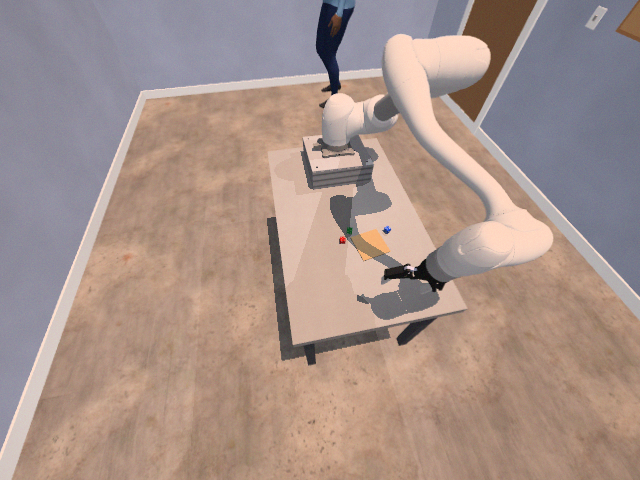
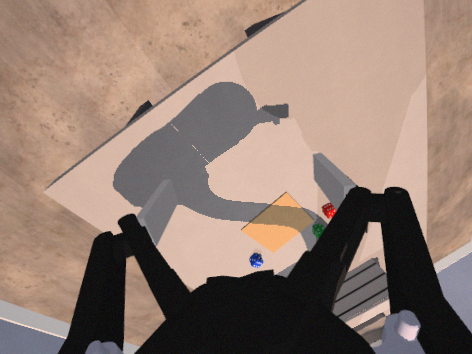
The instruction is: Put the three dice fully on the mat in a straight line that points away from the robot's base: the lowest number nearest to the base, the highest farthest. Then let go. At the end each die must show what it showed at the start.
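Frame: origin at the arm's base, x back, y right, z up, level; millimetres.
Seen in the pictures: gripper, fingertip midpoint: [image 1: 401, 285] [image 2: 241, 179]; arm's base at its link origin: [image 1: 335, 147] [image 2: 362, 329].
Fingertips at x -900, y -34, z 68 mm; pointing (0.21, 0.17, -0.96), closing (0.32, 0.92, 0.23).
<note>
Offsets run from my fingertips to a thing's top centre. Level surfaces: height alone.
A red die @(dx +339, dy +120, dz -157 mm) [image 1: 342, 240] [image 2: 329, 210] and a green die @(dx +388, dy +74, dz -157 mm) [image 1: 349, 230] [image 2: 318, 230] lie close together on the table, beside one side of the orange mat @(dx +299, dy -5, dz -178 mm) [image 1: 374, 239] [image 2: 272, 239]. A blue die @(dx +359, dy -108, dz -157 mm) [image 1: 387, 229] [image 2: 256, 260] lies on the table off another side of the mat. All three dice are off the mat and apart from it. Their pips are too small to read surely. My gripper [image 1: 408, 283] [image 2: 241, 179] is wide open and empty, high above the table beyond the mat, on the side away from the base.
The robot's base stands on a grey block [image 1: 341, 178] [image 2: 361, 290] at the far end of the table @(dz -183 mm) [image 1: 315, 310] [image 2: 350, 75]. Arm shadows fall across the table and part of the mat. A person [image 1: 330, 46] stands behind the table.
</note>
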